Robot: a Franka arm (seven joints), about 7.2 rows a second.
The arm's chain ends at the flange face. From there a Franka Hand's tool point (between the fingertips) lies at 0.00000 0.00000 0.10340 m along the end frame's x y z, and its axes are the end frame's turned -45 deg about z.
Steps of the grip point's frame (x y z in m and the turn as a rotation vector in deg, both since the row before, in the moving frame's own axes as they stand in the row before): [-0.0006 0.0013 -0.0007 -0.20 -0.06 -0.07]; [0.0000 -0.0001 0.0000 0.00 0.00 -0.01]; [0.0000 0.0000 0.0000 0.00 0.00 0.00]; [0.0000 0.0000 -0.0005 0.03 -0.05 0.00]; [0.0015 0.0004 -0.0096 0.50 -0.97 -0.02]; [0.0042 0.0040 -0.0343 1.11 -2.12 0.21]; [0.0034 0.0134 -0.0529 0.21 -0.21 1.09]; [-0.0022 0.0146 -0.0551 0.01 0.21 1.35]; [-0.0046 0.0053 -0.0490 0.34 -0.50 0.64]
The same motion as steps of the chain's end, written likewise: [0.0003 0.0010 -0.0007 -0.18 0.10 -0.07]; [-0.0001 -0.0001 0.0000 0.00 0.00 -0.01]; [0.0000 0.0000 0.0000 0.00 0.00 0.00]; [0.0001 0.0000 -0.0005 -0.01 -0.06 0.00]; [0.0032 -0.0014 -0.0096 -0.33 -1.04 -0.02]; [0.0099 -0.0014 -0.0342 -0.71 -2.28 0.21]; [0.0124 0.0071 -0.0529 0.00 -0.30 1.09]; [0.0085 0.0122 -0.0551 0.16 0.14 1.35]; [0.0016 0.0068 -0.0490 -0.11 -0.59 0.64]
